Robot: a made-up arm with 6 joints.
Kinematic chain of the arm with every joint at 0, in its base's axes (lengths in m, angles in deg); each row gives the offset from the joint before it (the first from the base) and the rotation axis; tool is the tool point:
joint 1: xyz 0 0 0.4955 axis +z
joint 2: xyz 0.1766 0 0 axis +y
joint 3: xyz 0 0 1.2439 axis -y
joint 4: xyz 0 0 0.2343 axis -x
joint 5: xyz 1.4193 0 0 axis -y
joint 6: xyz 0.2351 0 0 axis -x
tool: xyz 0 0 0
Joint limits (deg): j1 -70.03..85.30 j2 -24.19..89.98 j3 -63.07..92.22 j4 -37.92..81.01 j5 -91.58..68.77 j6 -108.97..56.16
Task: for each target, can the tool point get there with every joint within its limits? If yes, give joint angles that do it. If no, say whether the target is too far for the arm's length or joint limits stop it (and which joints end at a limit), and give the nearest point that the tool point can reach.
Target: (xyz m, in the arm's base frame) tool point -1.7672 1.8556 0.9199
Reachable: no: joint limits stop it (at a limit: joint 1, joint 4, joint 5) | nearest point -0.0761 1.7166 0.9199 | short by 1.697 m
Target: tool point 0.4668 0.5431 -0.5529
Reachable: yes | joints 47.51 67.32 -49.65 -15.17 -21.62 20.45
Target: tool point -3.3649 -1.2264 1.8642
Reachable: no: too far | nearest point -1.3232 -0.4823 2.7759 | short by 2.357 m
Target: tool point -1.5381 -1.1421 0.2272
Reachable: no: joint limits stop it (at a limit: joint 1, joint 3, joint 5) | nearest point 0.0681 -0.8618 0.0213 | short by 1.643 m
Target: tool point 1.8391 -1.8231 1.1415
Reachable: yes | joints -43.36 46.53 37.37 17.35 -63.66 -48.11
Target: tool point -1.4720 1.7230 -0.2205
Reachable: no: joint limits stop it (at a limit: joint 1, joint 4, joint 5) | nearest point -0.0849 1.6090 -0.2205 | short by 1.392 m
